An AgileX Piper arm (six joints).
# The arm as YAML. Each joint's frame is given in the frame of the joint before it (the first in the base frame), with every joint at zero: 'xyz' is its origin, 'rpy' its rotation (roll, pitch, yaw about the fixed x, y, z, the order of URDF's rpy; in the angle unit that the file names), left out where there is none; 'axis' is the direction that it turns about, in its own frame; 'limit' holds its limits. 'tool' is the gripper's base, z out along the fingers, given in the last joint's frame.
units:
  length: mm
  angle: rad
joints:
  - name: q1
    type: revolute
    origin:
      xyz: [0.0, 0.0, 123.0]
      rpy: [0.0, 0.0, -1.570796]
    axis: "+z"
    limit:
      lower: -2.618
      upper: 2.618
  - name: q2
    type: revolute
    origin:
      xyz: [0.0, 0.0, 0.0]
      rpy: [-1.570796, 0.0, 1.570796]
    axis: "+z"
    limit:
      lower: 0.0
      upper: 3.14
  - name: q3
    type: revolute
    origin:
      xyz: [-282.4, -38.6, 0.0]
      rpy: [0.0, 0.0, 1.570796]
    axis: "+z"
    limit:
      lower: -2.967
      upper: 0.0
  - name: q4
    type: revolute
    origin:
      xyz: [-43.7, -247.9, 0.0]
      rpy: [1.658, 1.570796, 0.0]
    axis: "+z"
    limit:
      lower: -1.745
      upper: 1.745
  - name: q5
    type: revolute
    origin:
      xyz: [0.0, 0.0, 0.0]
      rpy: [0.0, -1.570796, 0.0]
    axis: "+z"
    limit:
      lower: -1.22
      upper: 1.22
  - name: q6
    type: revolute
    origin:
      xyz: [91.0, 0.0, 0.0]
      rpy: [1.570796, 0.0, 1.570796]
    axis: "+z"
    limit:
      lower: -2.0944
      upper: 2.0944
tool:
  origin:
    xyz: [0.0, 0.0, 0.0]
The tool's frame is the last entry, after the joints.
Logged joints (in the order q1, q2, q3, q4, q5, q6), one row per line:
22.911, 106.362, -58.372, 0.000, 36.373, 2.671
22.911, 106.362, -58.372, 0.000, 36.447, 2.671
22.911, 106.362, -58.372, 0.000, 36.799, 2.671
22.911, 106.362, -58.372, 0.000, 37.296, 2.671
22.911, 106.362, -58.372, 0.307, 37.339, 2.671
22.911, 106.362, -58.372, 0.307, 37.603, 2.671
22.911, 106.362, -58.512, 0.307, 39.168, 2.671
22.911, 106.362, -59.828, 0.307, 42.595, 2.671
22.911, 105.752, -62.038, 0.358, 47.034, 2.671
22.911, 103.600, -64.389, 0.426, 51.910, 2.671
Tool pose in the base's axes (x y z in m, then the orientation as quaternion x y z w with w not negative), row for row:
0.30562, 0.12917, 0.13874, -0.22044, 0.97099, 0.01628, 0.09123
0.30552, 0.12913, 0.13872, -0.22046, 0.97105, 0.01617, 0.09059
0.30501, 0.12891, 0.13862, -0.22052, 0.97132, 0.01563, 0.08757
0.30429, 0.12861, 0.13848, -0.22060, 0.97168, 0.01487, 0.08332
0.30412, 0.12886, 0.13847, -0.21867, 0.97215, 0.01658, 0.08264
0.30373, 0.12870, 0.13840, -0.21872, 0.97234, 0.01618, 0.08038
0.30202, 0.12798, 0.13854, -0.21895, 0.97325, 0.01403, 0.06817
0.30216, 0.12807, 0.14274, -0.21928, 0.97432, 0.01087, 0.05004
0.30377, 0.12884, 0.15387, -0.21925, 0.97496, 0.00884, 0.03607
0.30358, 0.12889, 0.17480, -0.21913, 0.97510, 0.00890, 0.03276
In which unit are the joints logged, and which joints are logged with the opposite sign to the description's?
The joints are logged in degrees. Opposite sign: q6.
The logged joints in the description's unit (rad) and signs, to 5 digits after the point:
0.39987, 1.85637, -1.01878, 0.00000, 0.63483, -0.04662
0.39987, 1.85637, -1.01878, 0.00000, 0.63612, -0.04662
0.39987, 1.85637, -1.01878, 0.00000, 0.64226, -0.04662
0.39987, 1.85637, -1.01878, 0.00000, 0.65094, -0.04662
0.39987, 1.85637, -1.01878, 0.00536, 0.65169, -0.04662
0.39987, 1.85637, -1.01878, 0.00536, 0.65630, -0.04662
0.39987, 1.85637, -1.02123, 0.00536, 0.68361, -0.04662
0.39987, 1.85637, -1.04420, 0.00536, 0.74342, -0.04662
0.39987, 1.84572, -1.08277, 0.00625, 0.82090, -0.04662
0.39987, 1.80816, -1.12380, 0.00744, 0.90600, -0.04662

